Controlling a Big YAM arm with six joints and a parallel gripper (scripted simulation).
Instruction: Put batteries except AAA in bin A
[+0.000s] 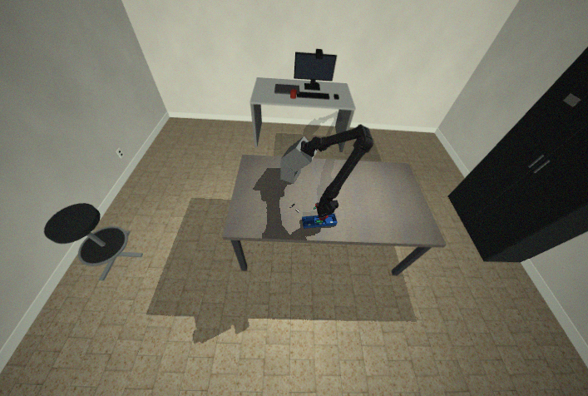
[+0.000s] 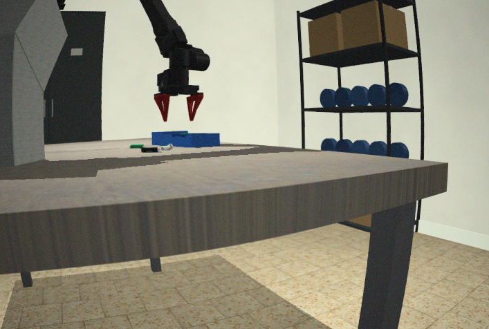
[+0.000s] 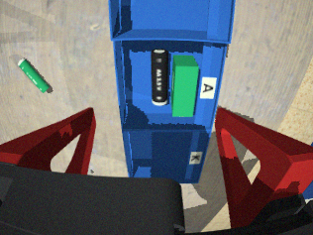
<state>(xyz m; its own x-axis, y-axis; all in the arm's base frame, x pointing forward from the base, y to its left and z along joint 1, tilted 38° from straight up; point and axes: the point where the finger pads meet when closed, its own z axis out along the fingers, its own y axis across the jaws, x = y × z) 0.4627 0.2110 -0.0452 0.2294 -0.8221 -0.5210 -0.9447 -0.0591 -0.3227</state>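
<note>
Right now the blue tray is 60 mm below my hand and 10 mm ahead of it. From my hand the other things lie so: green 9 V battery: 60 mm below, 30 mm ahead, 10 mm to the right; white bolt: 160 mm to the right, 70 mm below, 70 mm behind; thin green battery: 120 mm behind, 70 mm below, 20 mm to the right.
</note>
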